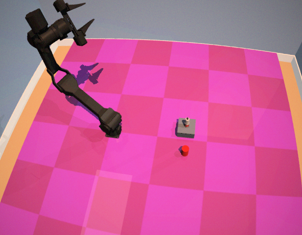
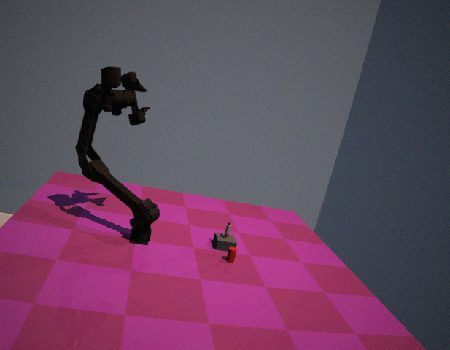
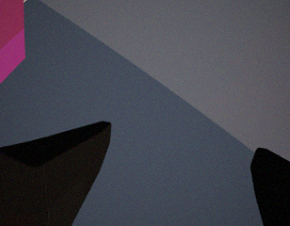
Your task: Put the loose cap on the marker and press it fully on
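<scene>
Right now my gripper tip is 45 cm above the red cap, 39 cm short of it and 29 cm to the left of it. Also, from my gripper tip: grey holder block (46 cm below, 38 cm ahead, 18 cm to the right).
</scene>
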